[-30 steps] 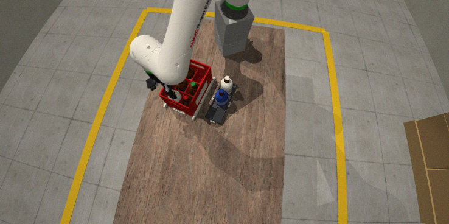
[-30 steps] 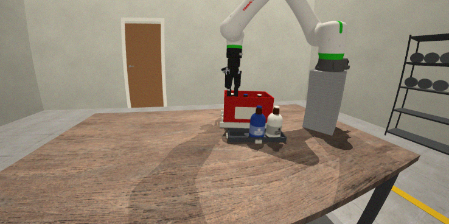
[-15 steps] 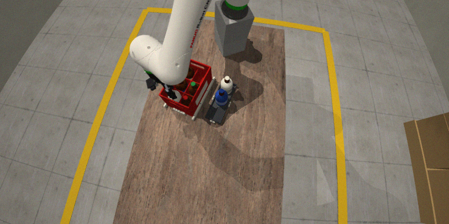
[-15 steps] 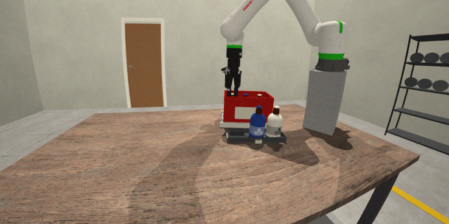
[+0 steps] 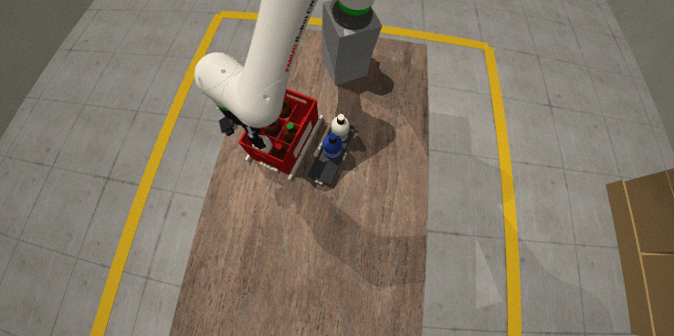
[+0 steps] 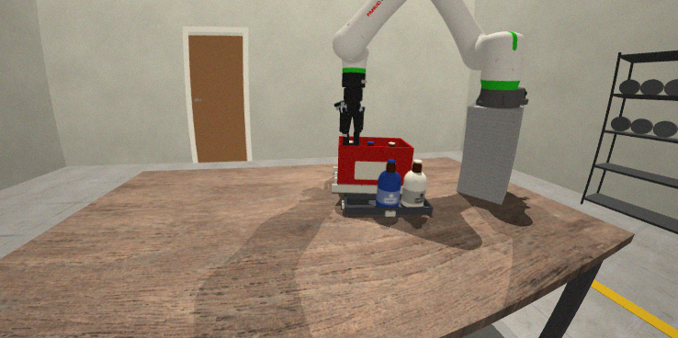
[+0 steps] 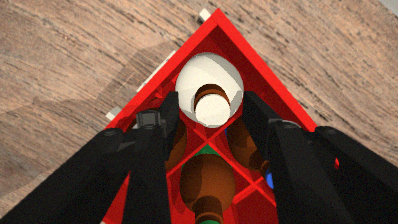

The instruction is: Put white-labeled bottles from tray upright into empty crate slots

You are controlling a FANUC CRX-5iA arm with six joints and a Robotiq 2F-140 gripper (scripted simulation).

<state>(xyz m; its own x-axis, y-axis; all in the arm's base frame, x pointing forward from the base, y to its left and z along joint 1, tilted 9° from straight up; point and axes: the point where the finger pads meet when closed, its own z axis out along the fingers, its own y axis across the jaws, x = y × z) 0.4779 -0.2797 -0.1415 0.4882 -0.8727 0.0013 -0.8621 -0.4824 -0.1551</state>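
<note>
Right now my hand is 70 mm past the red crate, 60 mm to the right of it and 80 mm above it. The rest, counted from my hand: dark tray 40 mm behind, 270 mm to the left, 150 mm below; blue-labeled bottle 40 mm behind, 270 mm to the left, 80 mm below.
</note>
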